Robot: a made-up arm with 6 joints.
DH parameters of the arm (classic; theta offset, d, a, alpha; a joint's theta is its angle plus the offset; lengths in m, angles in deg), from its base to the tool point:
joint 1: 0 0.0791 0 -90
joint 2: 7.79 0 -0.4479 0
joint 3: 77.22 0 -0.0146 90
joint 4: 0 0.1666 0 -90
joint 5: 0 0 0.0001 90
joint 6: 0 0.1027 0 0
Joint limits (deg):
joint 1: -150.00..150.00
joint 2: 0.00..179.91
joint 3: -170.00..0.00
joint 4: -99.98..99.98
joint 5: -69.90..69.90
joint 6: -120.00..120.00
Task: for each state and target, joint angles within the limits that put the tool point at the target. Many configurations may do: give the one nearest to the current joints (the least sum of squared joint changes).
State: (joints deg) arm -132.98 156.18 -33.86 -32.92 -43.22 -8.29
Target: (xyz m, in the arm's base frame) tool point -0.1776 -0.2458 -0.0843
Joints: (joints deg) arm -132.49 165.91 -21.76 -33.95 -37.72 -8.29
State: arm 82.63 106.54 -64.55 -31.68 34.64 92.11
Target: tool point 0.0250 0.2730 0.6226
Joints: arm 88.45 85.69 -104.61 -33.78 17.89 92.11
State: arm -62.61 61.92 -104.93 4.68 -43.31 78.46
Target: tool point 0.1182 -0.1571 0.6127
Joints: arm -52.47 75.81 -74.66 1.97 -33.93 78.46
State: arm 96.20 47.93 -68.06 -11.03 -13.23 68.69
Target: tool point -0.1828 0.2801 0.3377
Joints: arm 122.66 98.53 -48.36 -12.21 -7.31 68.69
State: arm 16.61 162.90 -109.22 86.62 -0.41 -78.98
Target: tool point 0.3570 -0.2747 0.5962
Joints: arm -34.73 110.52 -129.34 85.17 -12.68 -78.98
